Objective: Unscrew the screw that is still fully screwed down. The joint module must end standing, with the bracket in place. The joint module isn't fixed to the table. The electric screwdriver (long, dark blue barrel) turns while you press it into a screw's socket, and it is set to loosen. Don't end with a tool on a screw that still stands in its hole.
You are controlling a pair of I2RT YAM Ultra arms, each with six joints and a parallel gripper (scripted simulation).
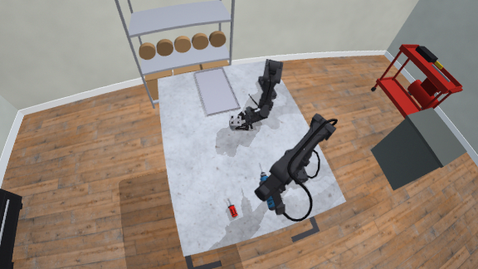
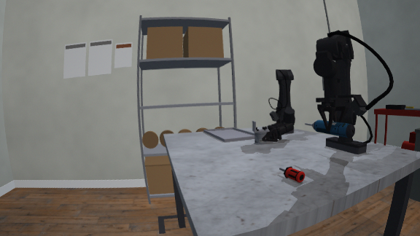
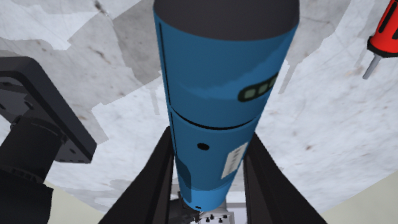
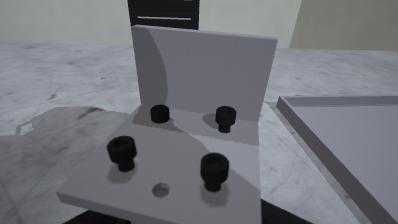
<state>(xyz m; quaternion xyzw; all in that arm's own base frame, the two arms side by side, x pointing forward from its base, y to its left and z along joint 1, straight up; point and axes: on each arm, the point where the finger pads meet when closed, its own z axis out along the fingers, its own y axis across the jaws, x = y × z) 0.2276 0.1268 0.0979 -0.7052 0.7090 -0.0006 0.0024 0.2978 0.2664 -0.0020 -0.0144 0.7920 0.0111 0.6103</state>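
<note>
Right now my right hand is right at the joint module. From my right hand the other things lie so: screw (40 mm above, 20 mm ahead, 10 mm to the left); then grey bracket (50 mm above); then flat grey tray (330 mm to the right, 70 mm ahead, 20 mm below).
</note>
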